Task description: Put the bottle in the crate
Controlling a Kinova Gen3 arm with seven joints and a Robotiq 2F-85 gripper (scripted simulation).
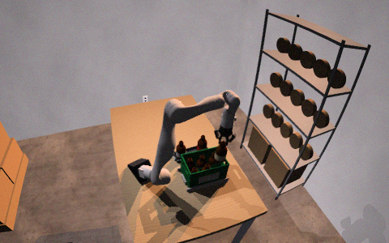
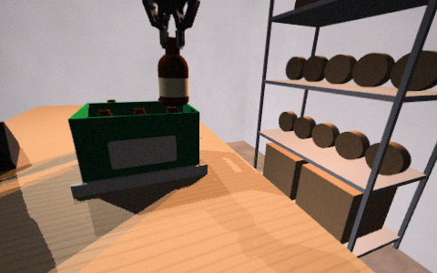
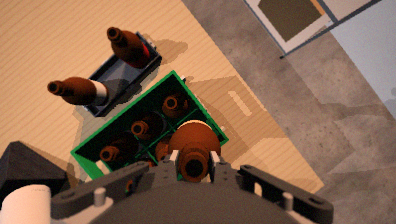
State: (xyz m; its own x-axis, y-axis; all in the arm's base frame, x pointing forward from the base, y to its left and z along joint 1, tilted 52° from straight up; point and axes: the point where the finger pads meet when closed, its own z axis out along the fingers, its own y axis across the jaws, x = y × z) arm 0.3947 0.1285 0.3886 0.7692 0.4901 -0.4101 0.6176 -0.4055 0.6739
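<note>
My hand is 70 mm above the brown bottle. The rest, counted from my hand: green crate (250 mm below, 80 mm behind, 60 mm to the left); dark tray (330 mm below, 290 mm to the left, 30 mm behind).
</note>
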